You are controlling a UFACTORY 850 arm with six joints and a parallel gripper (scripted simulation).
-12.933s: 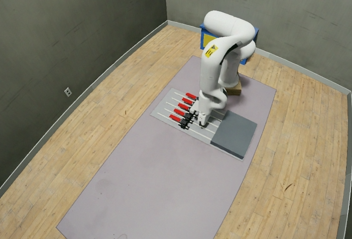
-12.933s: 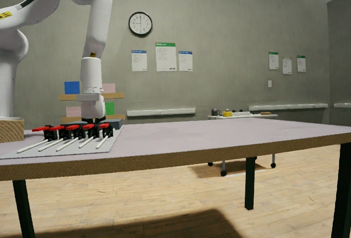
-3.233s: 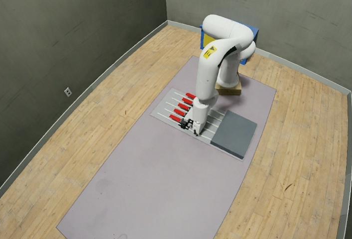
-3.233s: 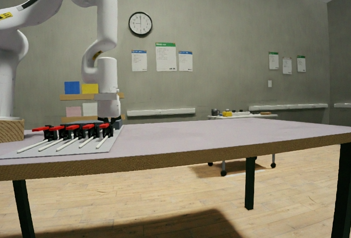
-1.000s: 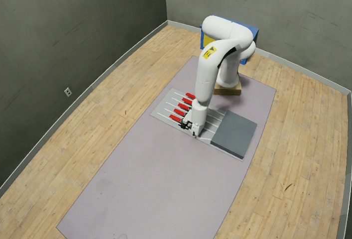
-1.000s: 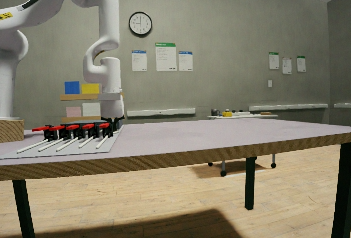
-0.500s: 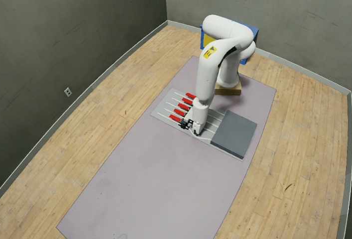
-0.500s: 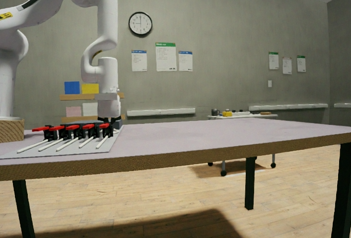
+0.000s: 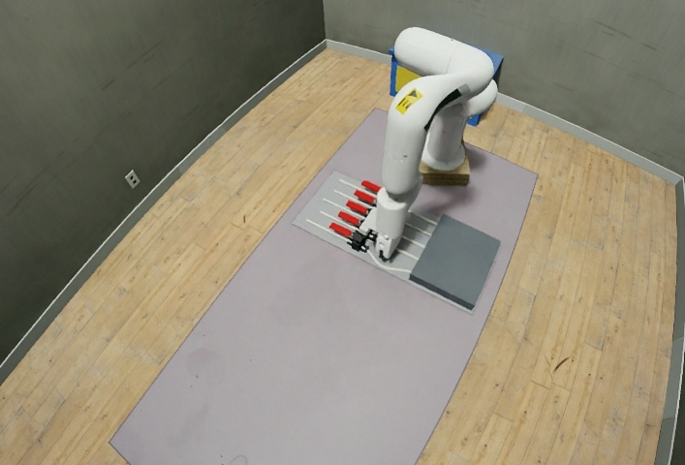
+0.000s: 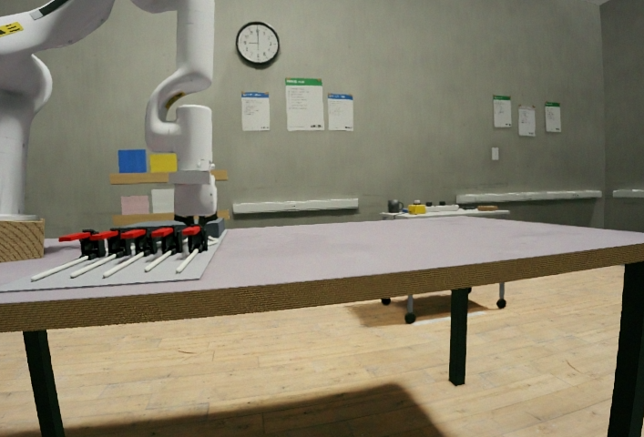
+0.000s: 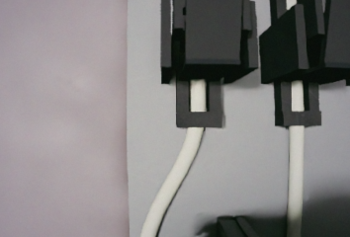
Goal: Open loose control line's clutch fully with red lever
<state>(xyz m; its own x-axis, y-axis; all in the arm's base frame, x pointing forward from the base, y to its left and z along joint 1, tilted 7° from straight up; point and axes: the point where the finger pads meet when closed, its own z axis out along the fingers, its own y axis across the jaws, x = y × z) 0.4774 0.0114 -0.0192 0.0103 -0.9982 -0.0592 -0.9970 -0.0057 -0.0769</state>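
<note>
The light grey plate is 90 mm behind my hand, 250 mm to the right of it and 20 mm below it.
</note>
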